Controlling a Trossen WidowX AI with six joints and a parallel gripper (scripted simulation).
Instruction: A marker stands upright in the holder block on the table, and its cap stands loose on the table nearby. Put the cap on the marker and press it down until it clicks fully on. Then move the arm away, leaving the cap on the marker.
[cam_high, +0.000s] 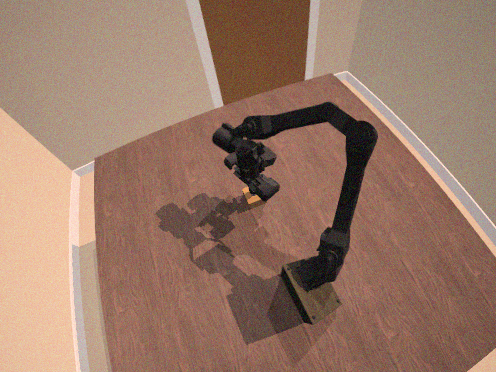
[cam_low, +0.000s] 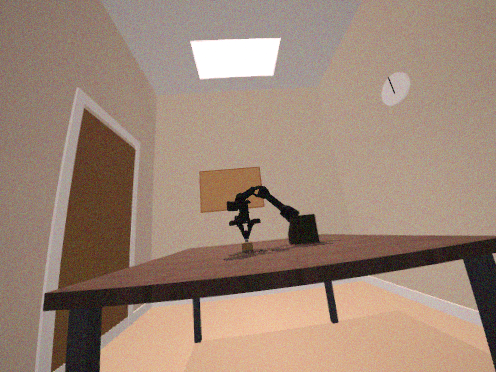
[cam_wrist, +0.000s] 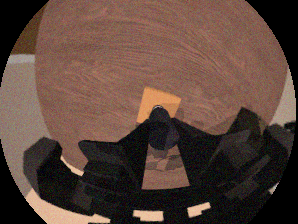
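Right now the marker cap is 10 mm above my gripper tip.
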